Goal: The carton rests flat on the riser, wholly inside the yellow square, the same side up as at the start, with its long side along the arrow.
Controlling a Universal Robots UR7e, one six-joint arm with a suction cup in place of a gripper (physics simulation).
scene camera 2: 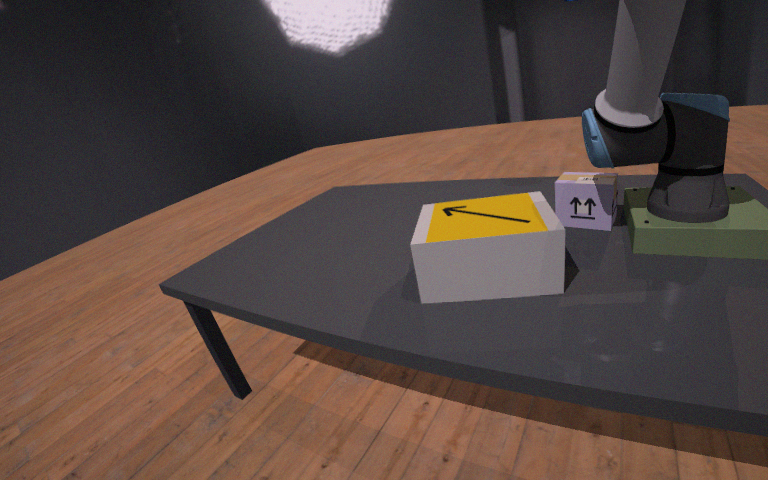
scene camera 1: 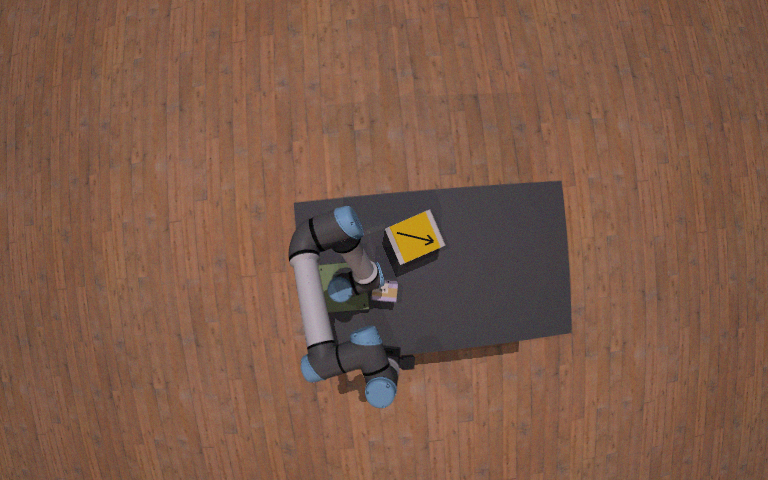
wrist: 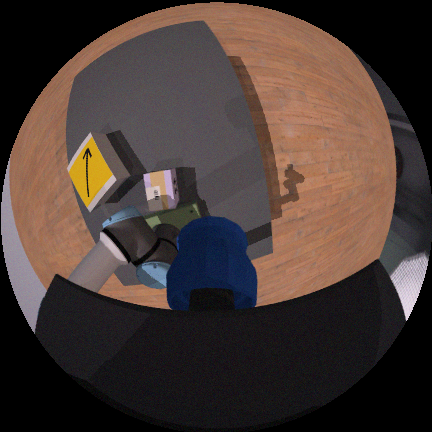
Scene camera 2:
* carton: on the table
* riser: on the table
